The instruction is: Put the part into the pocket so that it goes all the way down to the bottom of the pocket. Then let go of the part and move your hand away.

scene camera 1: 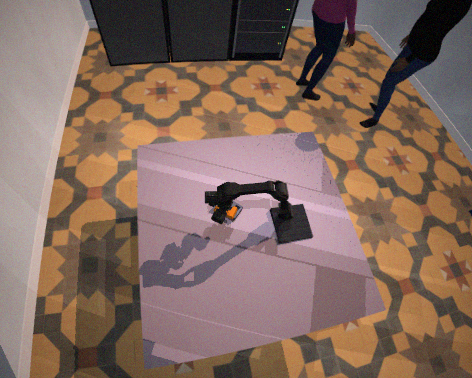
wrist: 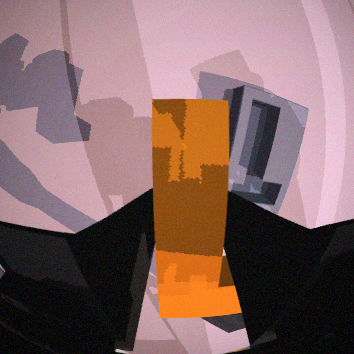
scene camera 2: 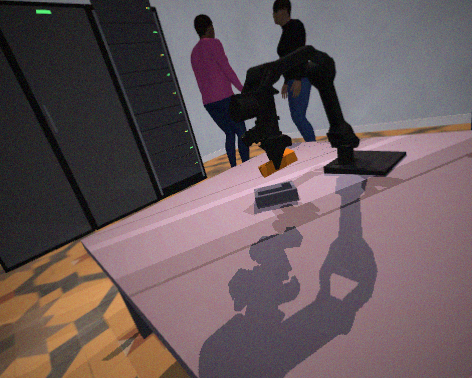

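Where they show: gripper, between the fingertips: [scene camera 1: 222,212] [wrist: 186,195] [scene camera 2: 275,168]; arm's base, origin of its link: [scene camera 1: 283,215] [scene camera 2: 345,161].
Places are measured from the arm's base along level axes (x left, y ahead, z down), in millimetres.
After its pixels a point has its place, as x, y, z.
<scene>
An orange block-shaped part [scene camera 1: 233,212] {-62, 318, -147} [scene camera 2: 287,158] {-58, 349, -133} [wrist: 191,210] {-98, 366, -134} is held between the fingers of my gripper [scene camera 2: 276,166] {-93, 362, -110} [wrist: 186,195] {-93, 362, -110}, which is shut on it. In the scene camera 2 view the part is tilted and hangs above the grey block with the pocket [scene camera 2: 276,199] {-135, 330, 9}, clear of it. In the wrist view the grey block [wrist: 288,145] {-189, 282, -12} lies to the right of the part, and its slot-like pocket [wrist: 261,142] {-170, 297, 14} shows, empty in the stretch that I can see. The part covers some of the block's left side there. In the scene camera 1 view the arm and part hide most of the block.
The pinkish table top [scene camera 1: 225,300] {321, 494, 23} [scene camera 2: 165,265] {-267, 705, 24} carries the arm's black base plate [scene camera 1: 295,230] {110, -28, 7} [scene camera 2: 365,164] {74, 29, 5}, right of the block. Shadows of the arm fall across the table. Dark cabinets [scene camera 1: 200,30] [scene camera 2: 65,100] and two people stand beyond the table.
</scene>
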